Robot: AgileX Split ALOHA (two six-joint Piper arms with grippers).
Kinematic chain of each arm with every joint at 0, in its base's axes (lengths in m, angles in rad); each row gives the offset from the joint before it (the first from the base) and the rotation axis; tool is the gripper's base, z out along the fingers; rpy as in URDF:
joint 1: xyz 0 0 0.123 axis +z
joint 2: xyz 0 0 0 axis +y
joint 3: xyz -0.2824 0 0.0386 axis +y
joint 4: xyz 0.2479 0 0.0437 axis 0.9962 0 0.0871
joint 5: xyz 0 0 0 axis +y
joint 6: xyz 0.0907 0 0.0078 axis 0.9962 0 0.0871
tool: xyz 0 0 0 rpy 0 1.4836 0
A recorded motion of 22 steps. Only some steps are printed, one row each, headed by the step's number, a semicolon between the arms.
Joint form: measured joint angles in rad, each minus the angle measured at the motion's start. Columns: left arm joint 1, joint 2, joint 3, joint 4, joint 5, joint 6; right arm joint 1, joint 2, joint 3, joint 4, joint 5, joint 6.
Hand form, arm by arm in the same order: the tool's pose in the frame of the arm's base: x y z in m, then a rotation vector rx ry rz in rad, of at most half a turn. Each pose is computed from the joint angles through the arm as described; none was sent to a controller.
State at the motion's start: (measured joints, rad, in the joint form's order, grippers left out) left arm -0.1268 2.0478 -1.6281 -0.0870 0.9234 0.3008; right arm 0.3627 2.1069 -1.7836 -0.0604 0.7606 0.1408
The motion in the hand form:
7: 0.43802 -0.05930 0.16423 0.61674 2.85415 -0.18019; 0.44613 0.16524 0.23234 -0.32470 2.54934 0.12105
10: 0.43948 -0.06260 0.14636 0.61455 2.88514 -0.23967; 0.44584 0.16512 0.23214 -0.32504 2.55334 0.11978
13: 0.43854 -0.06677 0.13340 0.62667 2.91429 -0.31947; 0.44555 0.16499 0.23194 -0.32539 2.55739 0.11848
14: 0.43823 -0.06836 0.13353 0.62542 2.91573 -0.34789; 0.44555 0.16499 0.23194 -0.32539 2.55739 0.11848
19: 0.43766 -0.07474 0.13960 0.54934 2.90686 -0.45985; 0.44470 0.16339 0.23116 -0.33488 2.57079 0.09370
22: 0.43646 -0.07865 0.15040 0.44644 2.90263 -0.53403; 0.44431 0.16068 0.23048 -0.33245 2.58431 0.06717
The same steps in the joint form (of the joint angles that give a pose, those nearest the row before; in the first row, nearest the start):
7: 0.0219 0.1030 -0.0013 -0.0919 0.0178 0.1113; 0.0000 0.0000 0.0000 0.0000 0.0000 0.0000
10: 0.0219 0.1451 -0.0022 -0.1352 0.0178 0.1313; 0.0000 0.0000 0.0000 0.0000 0.0041 0.0000
13: 0.0219 0.1768 -0.0037 -0.1907 0.0379 0.1657; 0.0000 0.0000 0.0000 0.0000 0.0083 0.0000
14: 0.0219 0.1785 -0.0062 -0.2112 0.0472 0.1744; 0.0000 0.0000 0.0000 0.0000 0.0083 0.0000
19: 0.0219 0.1703 -0.0086 -0.2978 0.0617 0.1677; 0.0000 0.0000 0.0000 -0.0175 0.0261 0.0023
22: 0.0219 0.1490 -0.0086 -0.3517 0.0738 0.1217; -0.0020 0.0000 0.0000 -0.0383 0.0432 0.0132

